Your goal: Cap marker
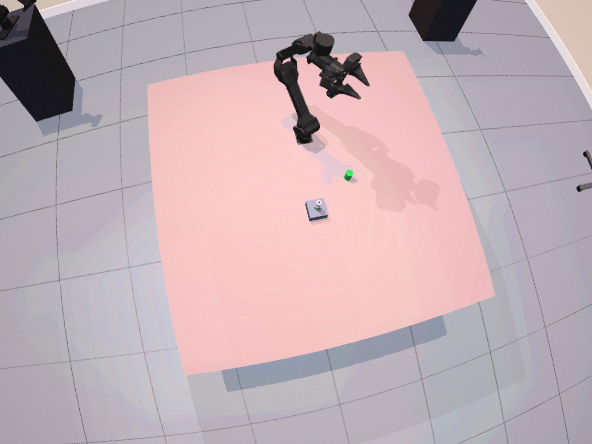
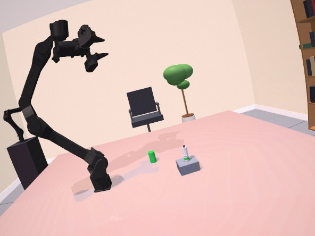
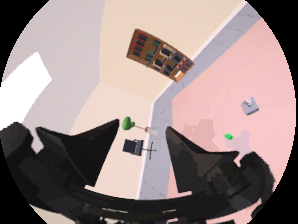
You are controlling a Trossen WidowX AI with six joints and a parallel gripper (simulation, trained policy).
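My gripper tip is now 49 cm above the green cap, 7 cm short of it and 2 cm to the right of it. From my gripper tip the other things lie so: grey holder block: 49 cm below, 18 cm ahead, 14 cm to the right.
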